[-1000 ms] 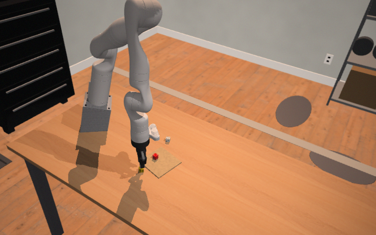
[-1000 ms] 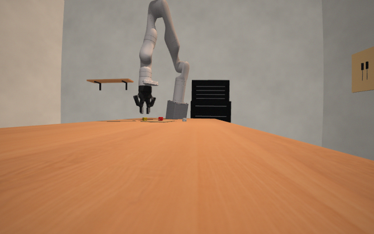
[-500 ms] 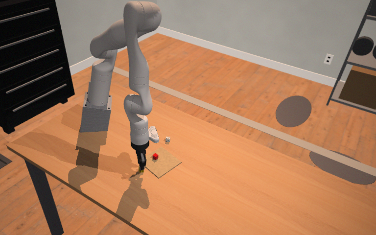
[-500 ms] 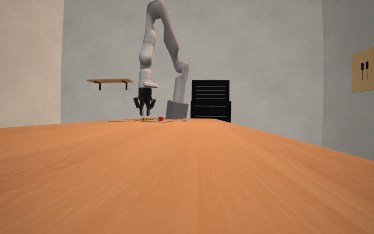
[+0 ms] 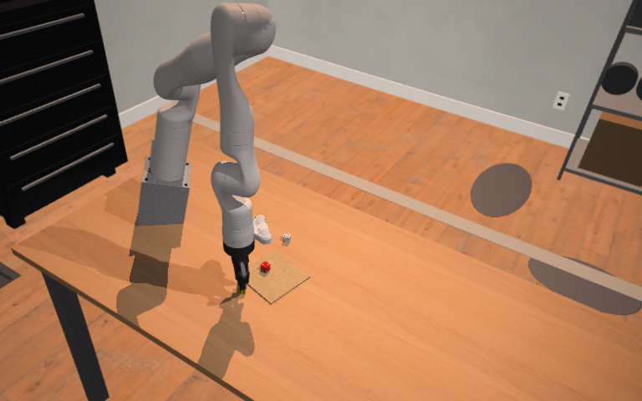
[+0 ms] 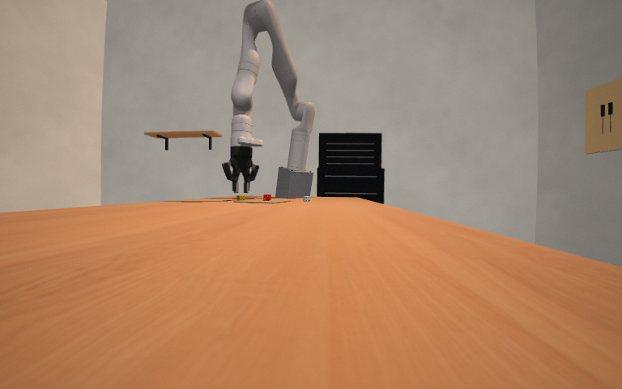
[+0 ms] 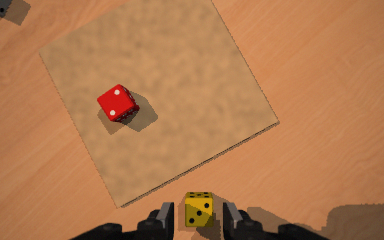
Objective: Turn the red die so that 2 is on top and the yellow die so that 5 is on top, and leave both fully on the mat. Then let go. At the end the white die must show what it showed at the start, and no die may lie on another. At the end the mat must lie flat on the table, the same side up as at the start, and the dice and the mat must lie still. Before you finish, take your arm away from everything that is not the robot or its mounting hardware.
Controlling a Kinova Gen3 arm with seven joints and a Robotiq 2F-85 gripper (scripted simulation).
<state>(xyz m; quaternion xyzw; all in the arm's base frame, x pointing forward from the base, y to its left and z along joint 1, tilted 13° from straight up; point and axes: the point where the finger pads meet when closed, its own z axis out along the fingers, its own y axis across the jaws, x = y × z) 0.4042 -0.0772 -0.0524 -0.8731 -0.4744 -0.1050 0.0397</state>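
The yellow die is 40 mm below my hand. Round my hand: white die (230 mm to the left, 50 mm behind, 40 mm below); tan mat (100 mm to the left, 40 mm below, 20 mm ahead); red die (100 mm to the left, 30 mm below, 10 mm behind).
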